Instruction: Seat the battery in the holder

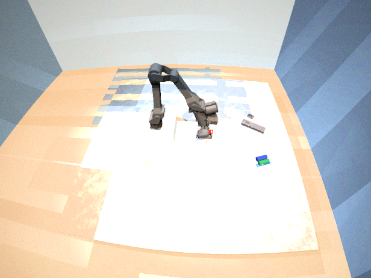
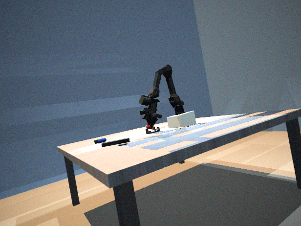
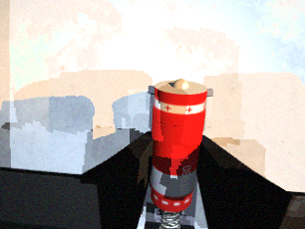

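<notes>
Right now my gripper tip is 10 mm below the white battery. Round my gripper tip: dark bar: 300 mm ahead, 110 mm to the left, 20 mm below.
</notes>
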